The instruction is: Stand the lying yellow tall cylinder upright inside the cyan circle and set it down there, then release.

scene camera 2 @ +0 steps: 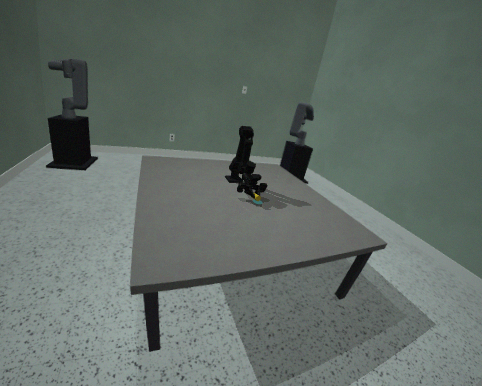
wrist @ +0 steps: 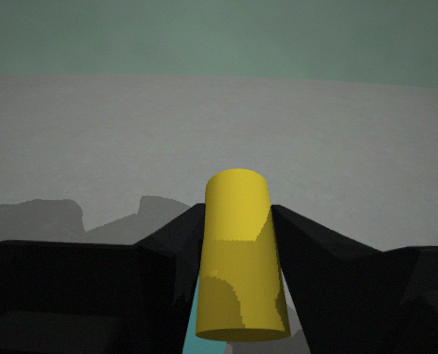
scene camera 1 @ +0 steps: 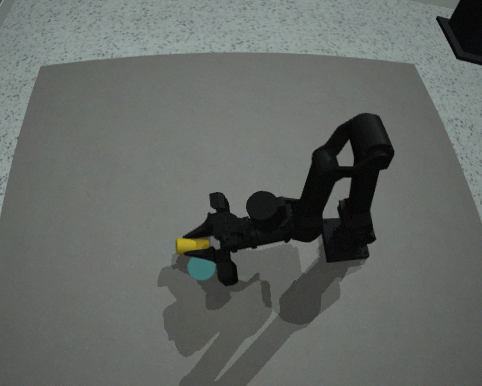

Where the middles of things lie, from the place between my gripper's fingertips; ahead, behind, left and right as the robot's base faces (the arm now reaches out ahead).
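I am looking at the yellow tall cylinder (wrist: 241, 295), and my hand is 2 cm past it.
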